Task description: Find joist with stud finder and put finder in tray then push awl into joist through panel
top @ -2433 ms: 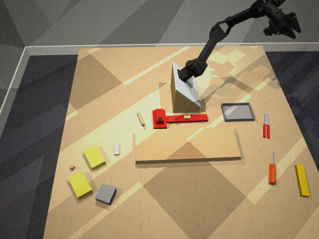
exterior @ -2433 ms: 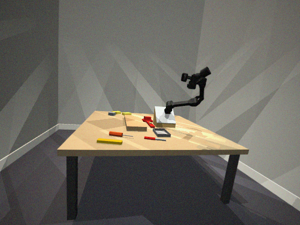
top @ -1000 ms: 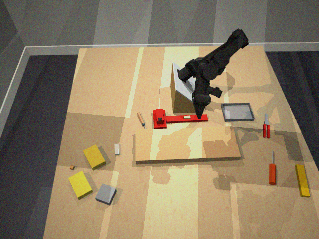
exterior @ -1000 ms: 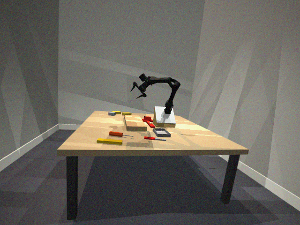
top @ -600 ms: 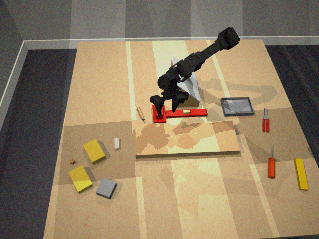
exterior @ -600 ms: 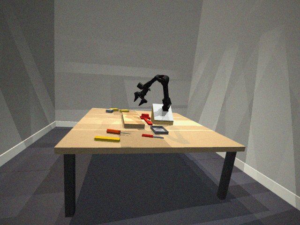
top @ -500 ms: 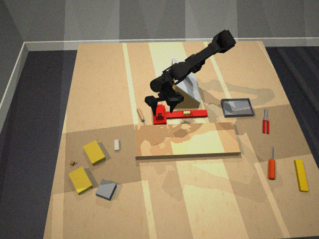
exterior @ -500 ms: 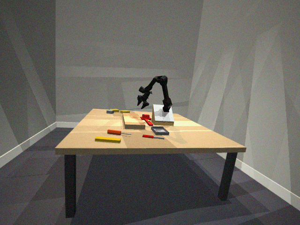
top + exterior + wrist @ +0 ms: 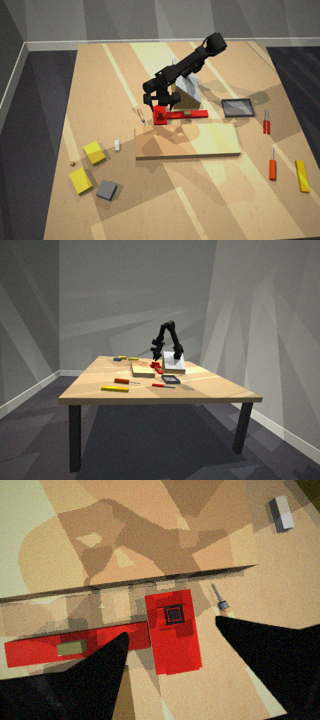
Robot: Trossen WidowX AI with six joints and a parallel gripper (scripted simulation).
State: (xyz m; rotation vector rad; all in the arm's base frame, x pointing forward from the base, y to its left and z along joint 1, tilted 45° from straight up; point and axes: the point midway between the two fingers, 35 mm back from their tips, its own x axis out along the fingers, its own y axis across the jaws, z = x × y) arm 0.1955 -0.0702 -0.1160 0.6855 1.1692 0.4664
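Now: the red stud finder 1 cm to the right of my gripper tip and 3 cm below it. From my gripper tip the other things lie so: awl 1 cm behind, 10 cm to the right, 7 cm below; square indicator 1 cm ahead, 1 cm to the right, 2 cm below; red level 2 cm behind, 15 cm to the left, 6 cm below.
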